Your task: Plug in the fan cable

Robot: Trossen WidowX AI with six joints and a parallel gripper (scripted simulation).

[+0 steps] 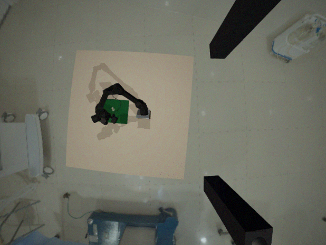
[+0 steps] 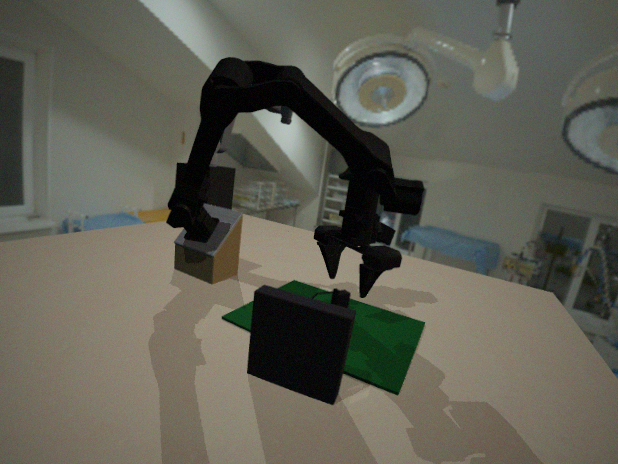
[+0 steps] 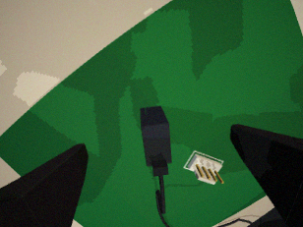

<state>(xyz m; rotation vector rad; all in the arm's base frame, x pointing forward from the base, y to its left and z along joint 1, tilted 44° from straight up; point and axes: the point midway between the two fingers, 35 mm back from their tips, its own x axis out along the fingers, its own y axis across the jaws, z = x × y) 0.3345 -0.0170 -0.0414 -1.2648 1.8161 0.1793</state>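
Now: the dark fan plug 3 cm below my gripper tip, 1 cm to the right of it and 1 cm behind it. From my gripper tip the other things lie so: green board: 7 cm below, 6 cm to the right; then black square fan: 23 cm to the right, 1 cm above.
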